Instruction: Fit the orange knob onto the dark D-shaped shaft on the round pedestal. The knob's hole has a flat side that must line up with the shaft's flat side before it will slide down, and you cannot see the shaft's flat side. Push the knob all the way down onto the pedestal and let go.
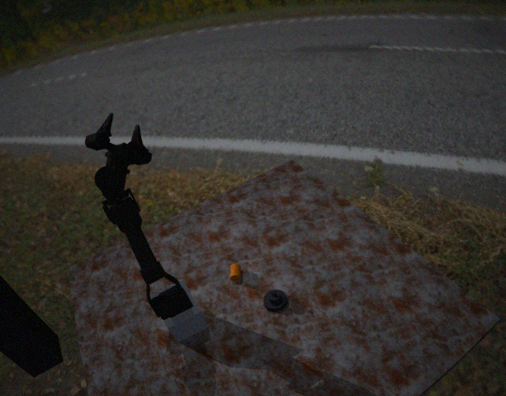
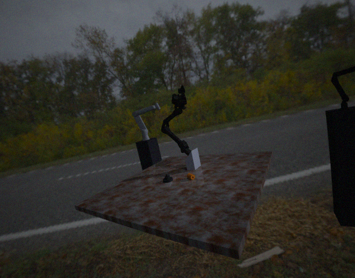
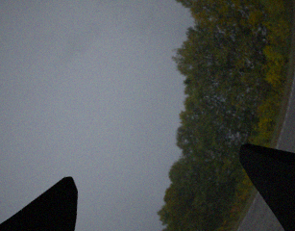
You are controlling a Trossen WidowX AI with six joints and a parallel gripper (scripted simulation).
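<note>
Now: gripper tip 71 cm above the orange knob, 15 cm short of it and 2 cm to the left of it. Round my gripper tip: dark round pedestal: 70 cm below, 22 cm to the right, 19 cm ahead.
</note>
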